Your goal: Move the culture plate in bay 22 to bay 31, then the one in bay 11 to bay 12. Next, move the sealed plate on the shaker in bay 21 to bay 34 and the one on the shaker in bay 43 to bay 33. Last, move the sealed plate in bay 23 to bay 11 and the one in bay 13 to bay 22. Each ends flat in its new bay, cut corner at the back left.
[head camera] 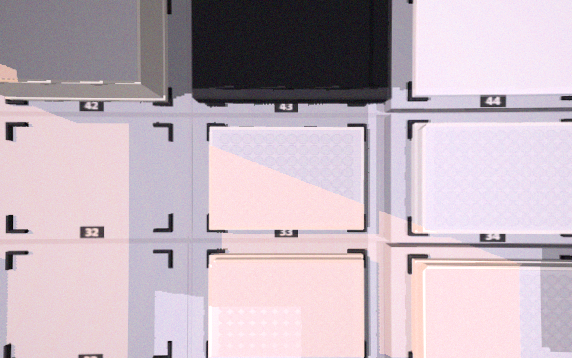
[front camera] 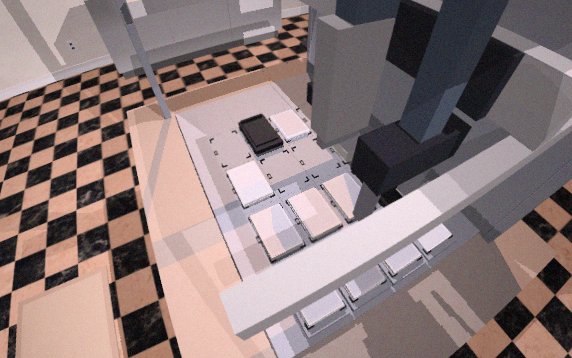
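Where they show: gripper, fingertip midpoint: (front camera: 381, 208); robot's base, origin of the base link: (front camera: 210, 140).
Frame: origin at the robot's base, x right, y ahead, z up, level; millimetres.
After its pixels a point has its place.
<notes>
A sealed plate (front camera: 343, 191) @(x -250, y 380, z 14 mm) (head camera: 286, 185) @(x -251, y 392, z 14 mm) lies flat in bay 33, inside the corner marks; its cut corner cannot be made out. My gripper (front camera: 367, 202) is low over it, one jaw at the plate's near side in the front view; the other jaw is hidden. The shaker in bay 43 (head camera: 290, 50) @(x -354, y 395, z 24 mm) is bare. A plate (front camera: 402, 260) @(x -250, y 606, z 29 mm) (head camera: 500, 175) @(x -259, y 551, z 29 mm) sits in bay 34. Plates stand in bay 23 (front camera: 314, 214) @(x -146, y 402, z 14 mm) (head camera: 286, 285) @(x -171, y 392, z 14 mm), bay 13 (front camera: 276, 232) @(x -40, y 402, z 14 mm), bay 12 (front camera: 250, 184) @(x -42, y 241, z 17 mm) and bay 31 (front camera: 290, 125) @(x -253, y 79, z 14 mm). The bay 21 shaker (front camera: 261, 134) @(x -148, y 82, z 24 mm) is bare. Bays 11 and 22 hold no plate.
A plate (front camera: 434, 238) @(x -359, y 604, z 22 mm) (head camera: 492, 45) @(x -358, y 549, z 22 mm) stands in bay 44, one (front camera: 365, 286) @(x -143, y 610, z 29 mm) (head camera: 467, 310) @(x -158, y 527, z 29 mm) in bay 24 and one (front camera: 322, 307) @(x -43, y 601, z 29 mm) in bay 14. A grey box (head camera: 151, 45) @(x -356, y 291, z 26 mm) stands in bay 42. A pale gantry beam (front camera: 350, 240) @(x -18, y 616, z 400 mm) crosses the front view and hides part of the deck.
</notes>
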